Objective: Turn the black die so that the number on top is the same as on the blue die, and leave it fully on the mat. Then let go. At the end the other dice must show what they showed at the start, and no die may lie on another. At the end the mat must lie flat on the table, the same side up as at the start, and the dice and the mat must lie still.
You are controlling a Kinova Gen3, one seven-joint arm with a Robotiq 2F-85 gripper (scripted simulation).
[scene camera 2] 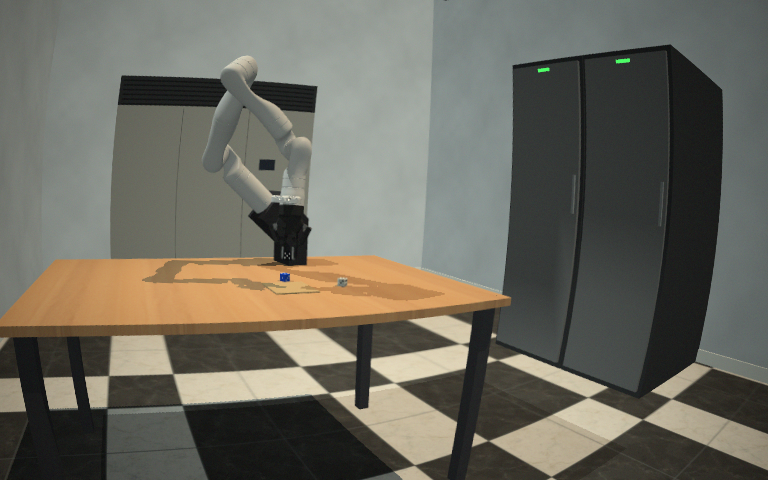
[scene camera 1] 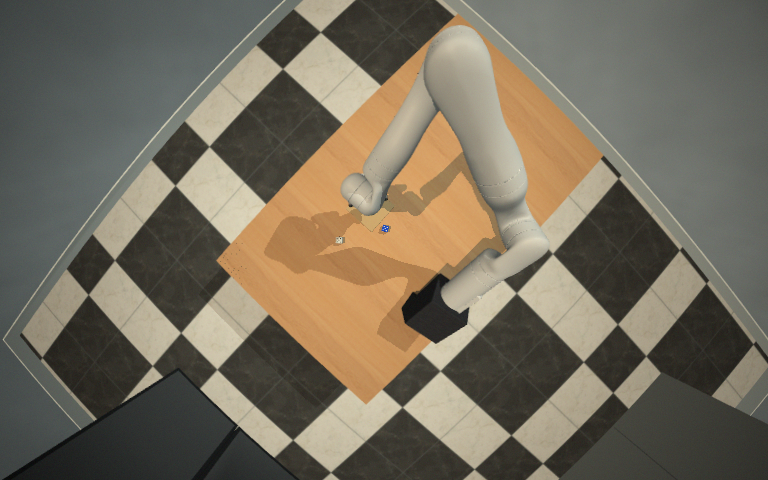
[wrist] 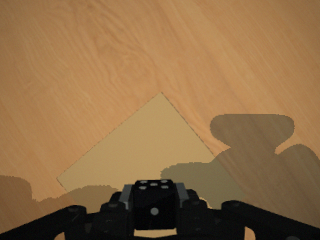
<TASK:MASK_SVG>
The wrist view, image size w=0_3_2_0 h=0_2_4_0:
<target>my gripper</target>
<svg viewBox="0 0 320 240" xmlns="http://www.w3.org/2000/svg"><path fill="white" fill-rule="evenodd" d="M320 228L237 200L223 202L221 209L210 209L206 201L199 199L196 191L185 189L184 183L174 183L176 190L175 220L177 234L157 238L132 236L135 230L132 193L134 184L125 184L122 191L113 193L109 202L101 205L100 212L87 214L86 207L71 205L1 233L0 240L54 240L57 235L63 232L65 240L244 240L245 227L250 228L254 232L255 240L320 240Z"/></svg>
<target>tan mat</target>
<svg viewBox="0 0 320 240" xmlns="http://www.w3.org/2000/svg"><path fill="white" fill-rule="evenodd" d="M176 229L135 230L134 236L153 238L175 235ZM246 195L161 92L57 177L78 205L86 207L87 214L100 211L101 205L109 202L113 193L122 191L124 184L135 184L137 180L171 179L173 183L184 183L185 188L196 191L199 199L206 201L210 209L221 209L223 202L230 200L241 201Z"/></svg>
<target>black die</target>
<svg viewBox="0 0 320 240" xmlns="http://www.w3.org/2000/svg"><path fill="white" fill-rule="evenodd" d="M171 179L137 180L132 191L135 230L170 230L176 228L176 190Z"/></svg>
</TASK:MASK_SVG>
